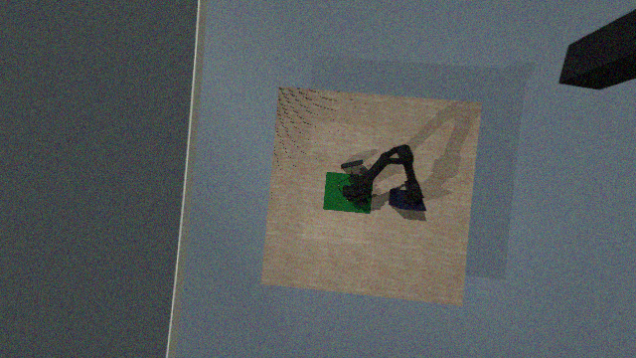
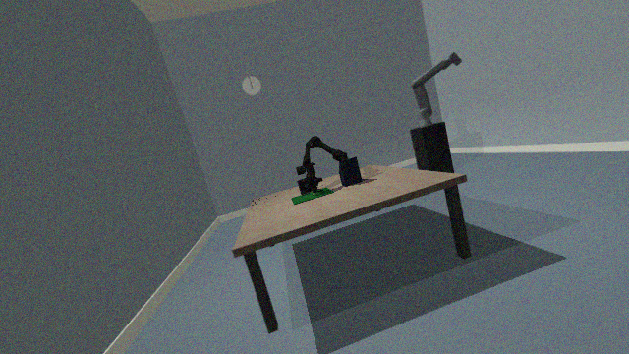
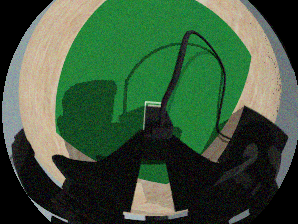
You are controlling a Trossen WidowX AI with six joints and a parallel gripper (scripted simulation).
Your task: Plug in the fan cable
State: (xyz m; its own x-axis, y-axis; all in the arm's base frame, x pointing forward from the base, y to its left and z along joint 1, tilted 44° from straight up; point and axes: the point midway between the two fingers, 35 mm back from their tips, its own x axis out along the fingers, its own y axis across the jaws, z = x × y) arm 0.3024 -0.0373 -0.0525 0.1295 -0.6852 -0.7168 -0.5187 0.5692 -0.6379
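Now: the dark plug 1 cm to the left of my gripper tip, 1 cm ahead of it and 1 cm above it. The rest, counted from my gripper tip: green board 4 cm ahead, 3 cm to the left, 3 cm below; dark fan 14 cm to the right, 6 cm ahead, 4 cm above; white fan header 2 cm below, 1 cm ahead.
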